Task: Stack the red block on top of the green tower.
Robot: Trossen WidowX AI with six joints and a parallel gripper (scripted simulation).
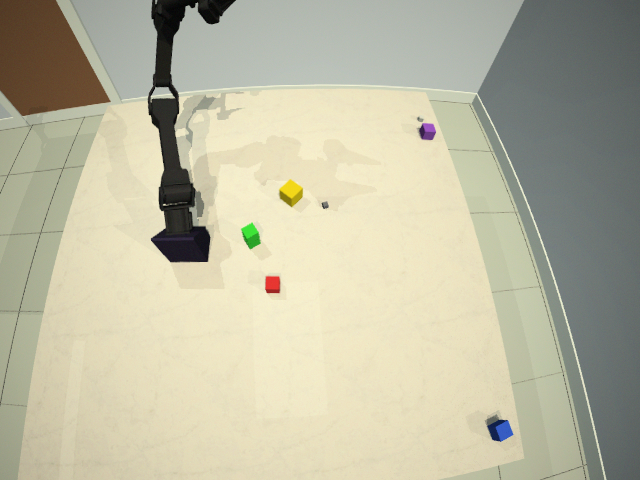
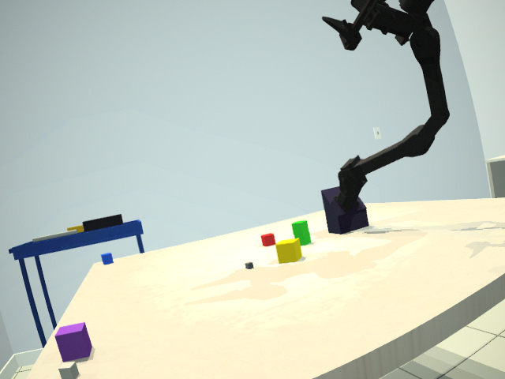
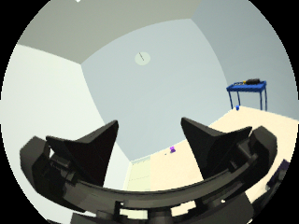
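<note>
The red block is 3 cm behind my gripper tip, 52 cm to the right of it and 52 cm below it. Also, from my gripper tip: yellow block: 6 cm ahead, 26 cm to the right, 51 cm below; then small grey cube: 15 cm ahead, 31 cm to the right, 53 cm below; then purple block: 57 cm ahead, 7 cm to the right, 52 cm below.
</note>
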